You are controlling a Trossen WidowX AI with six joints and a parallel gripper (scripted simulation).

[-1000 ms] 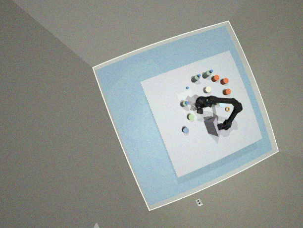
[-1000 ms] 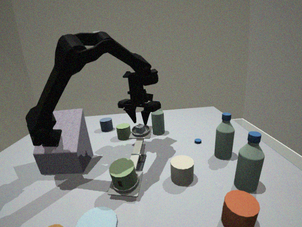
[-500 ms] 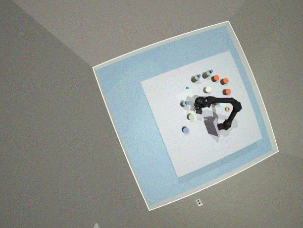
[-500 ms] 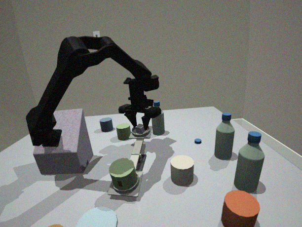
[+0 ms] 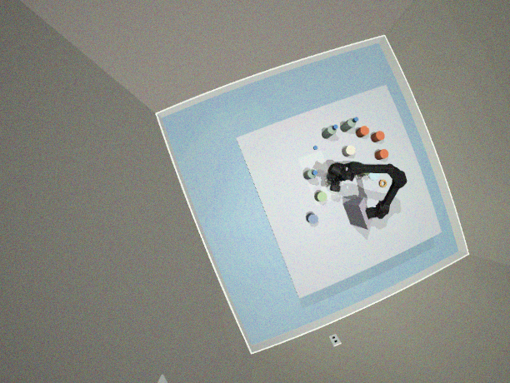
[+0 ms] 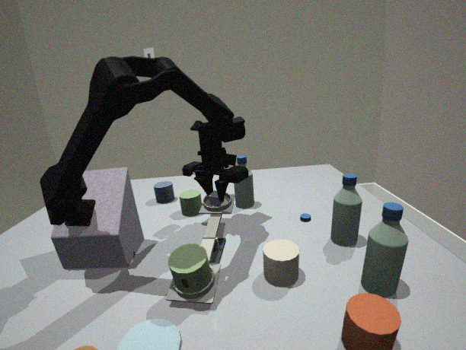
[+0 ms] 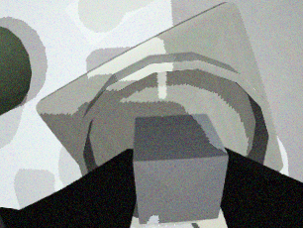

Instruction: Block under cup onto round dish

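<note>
My gripper tip is now 80 mm past the round light-blue dish, 370 mm to the left of it and 80 mm above it. Also, from my gripper tip: cream cylinder 130 mm ahead, 210 mm to the right, 50 mm below; grey block 10 mm above; grey balance 10 mm behind, 120 mm to the right, 40 mm below.
</note>
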